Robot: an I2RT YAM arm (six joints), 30 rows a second.
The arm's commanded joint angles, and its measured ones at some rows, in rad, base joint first. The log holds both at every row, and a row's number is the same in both.
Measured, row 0: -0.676 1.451 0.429 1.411 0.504 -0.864
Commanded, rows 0 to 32: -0.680 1.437 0.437 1.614 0.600 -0.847; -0.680 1.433 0.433 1.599 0.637 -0.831; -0.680 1.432 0.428 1.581 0.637 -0.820; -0.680 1.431 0.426 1.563 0.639 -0.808; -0.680 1.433 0.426 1.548 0.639 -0.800; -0.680 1.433 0.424 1.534 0.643 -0.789; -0.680 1.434 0.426 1.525 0.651 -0.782; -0.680 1.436 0.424 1.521 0.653 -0.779; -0.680 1.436 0.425 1.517 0.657 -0.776; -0.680 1.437 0.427 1.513 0.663 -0.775; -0.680 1.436 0.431 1.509 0.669 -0.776; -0.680 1.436 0.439 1.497 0.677 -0.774; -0.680 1.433 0.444 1.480 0.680 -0.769; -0.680 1.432 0.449 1.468 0.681 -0.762; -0.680 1.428 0.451 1.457 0.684 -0.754; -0.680 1.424 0.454 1.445 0.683 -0.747; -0.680 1.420 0.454 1.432 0.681 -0.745; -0.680 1.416 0.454 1.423 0.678 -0.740; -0.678 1.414 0.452 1.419 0.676 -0.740; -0.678 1.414 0.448 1.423 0.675 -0.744; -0.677 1.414 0.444 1.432 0.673 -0.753; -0.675 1.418 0.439 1.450 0.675 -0.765; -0.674 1.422 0.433 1.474 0.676 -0.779; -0.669 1.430 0.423 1.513 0.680 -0.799; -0.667 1.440 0.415 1.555 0.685 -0.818; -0.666 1.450 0.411 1.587 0.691 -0.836; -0.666 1.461 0.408 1.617 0.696 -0.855; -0.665 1.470 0.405 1.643 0.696 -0.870; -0.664 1.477 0.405 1.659 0.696 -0.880; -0.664 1.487 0.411 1.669 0.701 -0.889; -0.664 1.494 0.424 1.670 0.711 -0.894; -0.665 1.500 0.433 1.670 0.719 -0.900; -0.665 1.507 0.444 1.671 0.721 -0.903
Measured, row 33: -0.660 1.498 0.418 1.504 0.613 -0.866
